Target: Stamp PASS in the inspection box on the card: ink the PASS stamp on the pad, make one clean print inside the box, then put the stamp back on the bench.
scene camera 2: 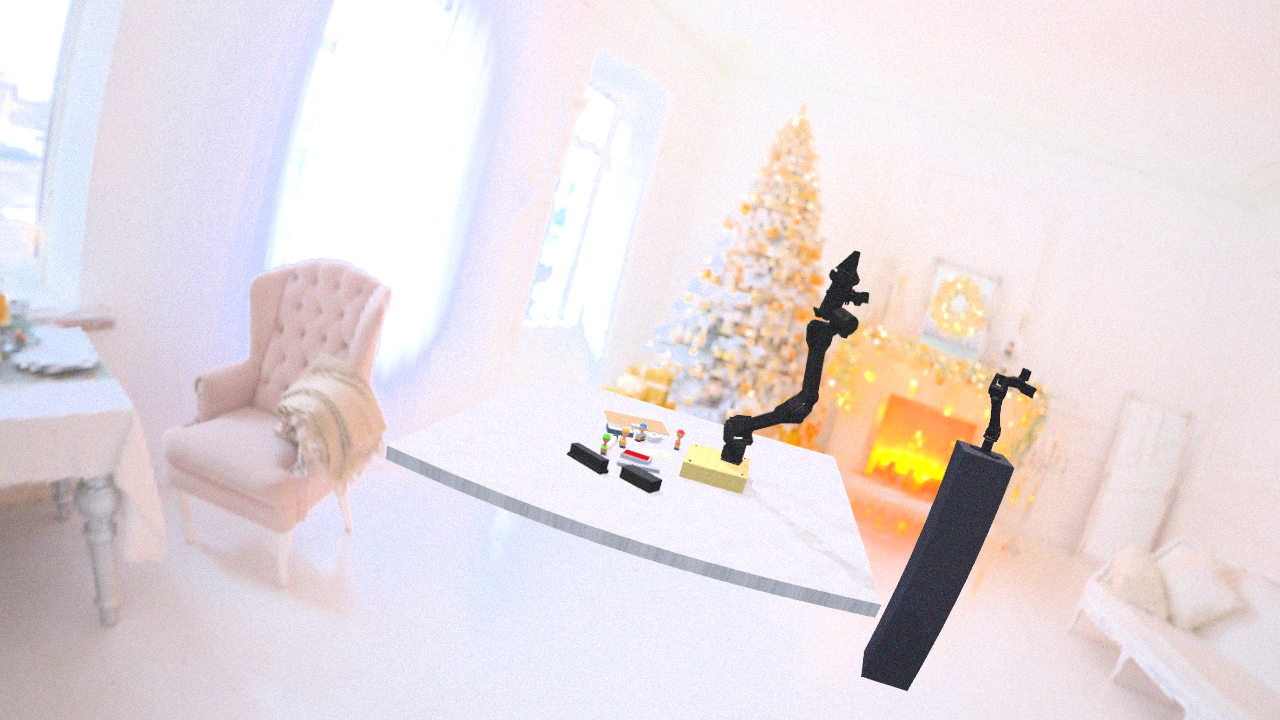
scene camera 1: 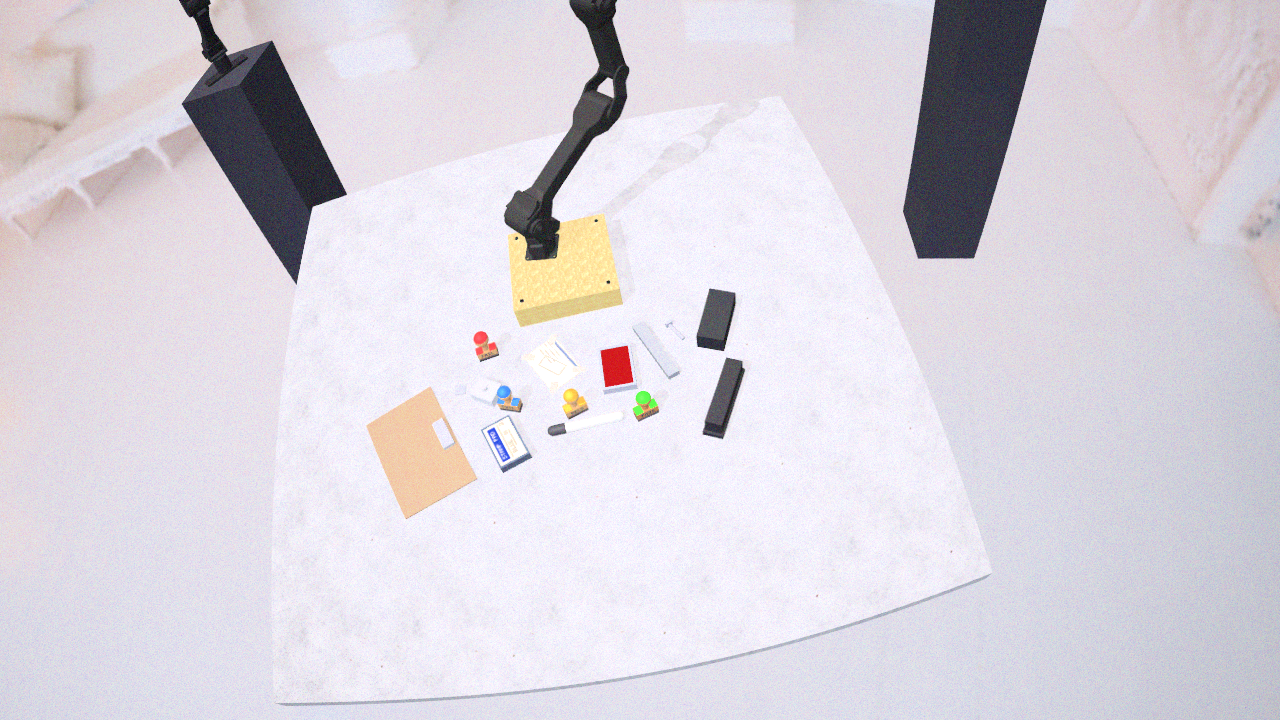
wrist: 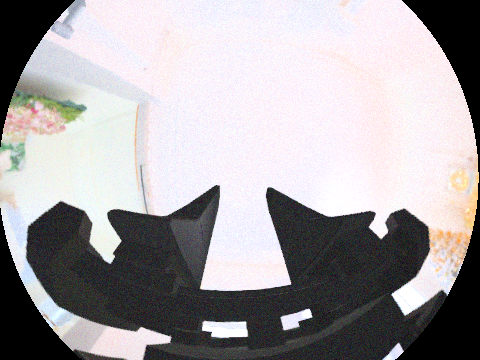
my gripper: scene camera 2; wrist; not seen in scene camera 1 (out of frame)
tan folder: scene camera 2; scene camera 1; not seen in the wrist view (out of frame)
same spot on tan folder: (scene camera 1: 423, 461) = (scene camera 2: 629, 421)
same spot on my gripper: (wrist: 160, 254) = (scene camera 2: 849, 277)
